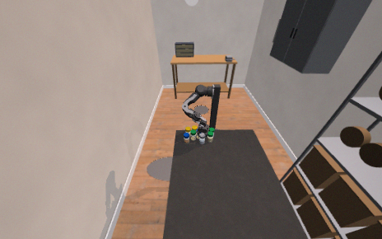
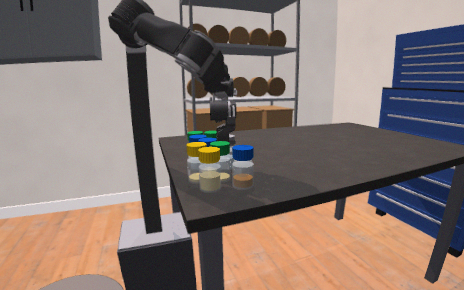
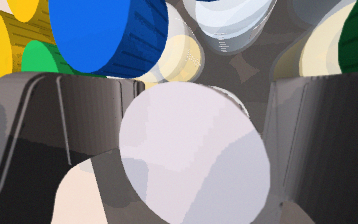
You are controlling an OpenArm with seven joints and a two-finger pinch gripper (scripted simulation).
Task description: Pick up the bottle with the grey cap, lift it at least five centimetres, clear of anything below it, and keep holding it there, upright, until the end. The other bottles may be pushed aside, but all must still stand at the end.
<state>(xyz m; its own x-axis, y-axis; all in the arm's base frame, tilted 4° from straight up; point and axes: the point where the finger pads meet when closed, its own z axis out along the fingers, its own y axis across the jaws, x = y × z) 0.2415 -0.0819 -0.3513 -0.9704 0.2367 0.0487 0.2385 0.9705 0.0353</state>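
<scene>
My gripper is now 4 cm above the grey-capped bottle. From my hand the other things lie so: blue-capped bottle: 15 cm to the right, 4 cm below.
</scene>
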